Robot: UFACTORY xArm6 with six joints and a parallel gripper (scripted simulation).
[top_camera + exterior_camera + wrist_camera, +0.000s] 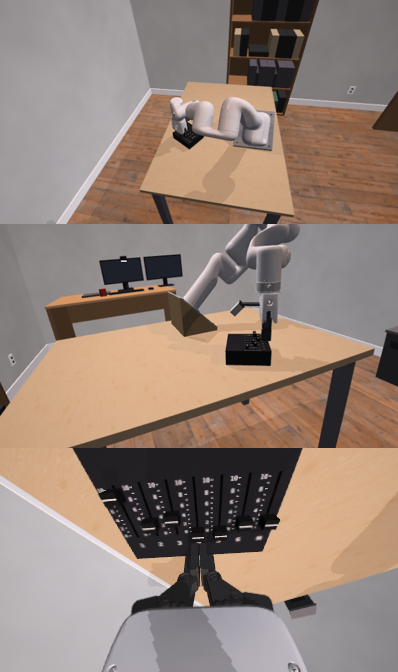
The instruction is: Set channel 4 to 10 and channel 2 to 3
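The channel 4 cap lies 2 cm to the right of my hand, 2 cm behind it and 1 cm below it. Also, from my hand: channel 2 cap 6 cm to the right, 1 cm below, 1 cm ahead; channel 3 cap 5 cm to the right, 1 cm below, 1 cm behind; channel 1 cap 9 cm to the right, 1 cm below, 1 cm ahead.
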